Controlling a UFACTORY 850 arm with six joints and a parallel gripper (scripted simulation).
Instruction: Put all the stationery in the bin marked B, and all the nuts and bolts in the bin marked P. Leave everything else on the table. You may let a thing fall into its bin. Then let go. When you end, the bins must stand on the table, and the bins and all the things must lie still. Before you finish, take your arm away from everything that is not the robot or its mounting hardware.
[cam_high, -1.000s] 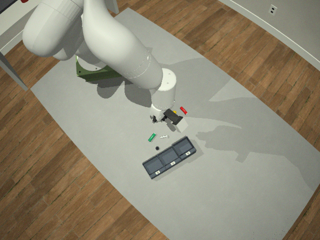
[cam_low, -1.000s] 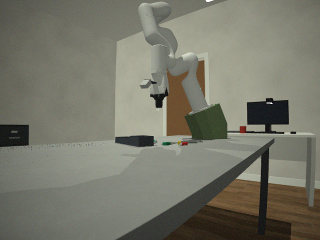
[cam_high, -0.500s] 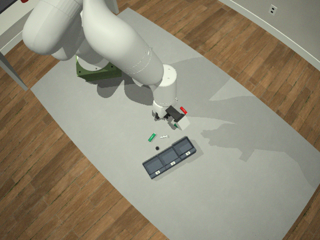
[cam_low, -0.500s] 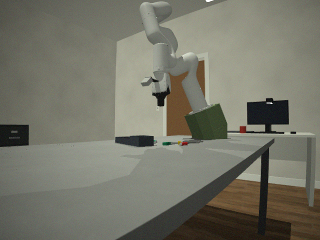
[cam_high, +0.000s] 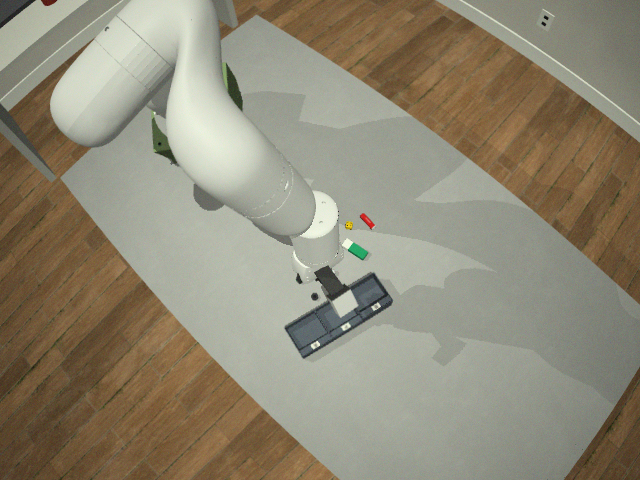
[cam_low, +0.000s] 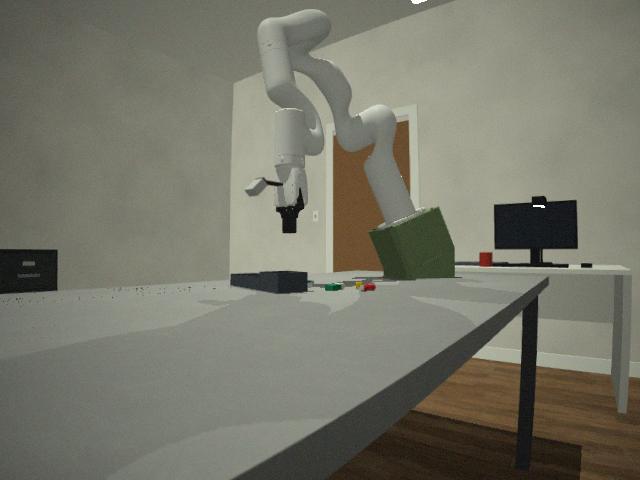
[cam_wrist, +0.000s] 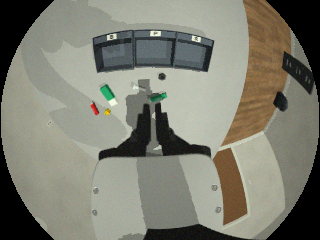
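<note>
Now: the dark bin row 14 cm below my hand, 6 cm ahead of it and 3 cm to the right of it. Round my hand: white bolt (16 cm below, 5 cm to the left, 1 cm behind); then green cylinder (16 cm below, 7 cm behind, 1 cm to the left); then black nut (16 cm below, 2 cm to the right, 1 cm behind).
</note>
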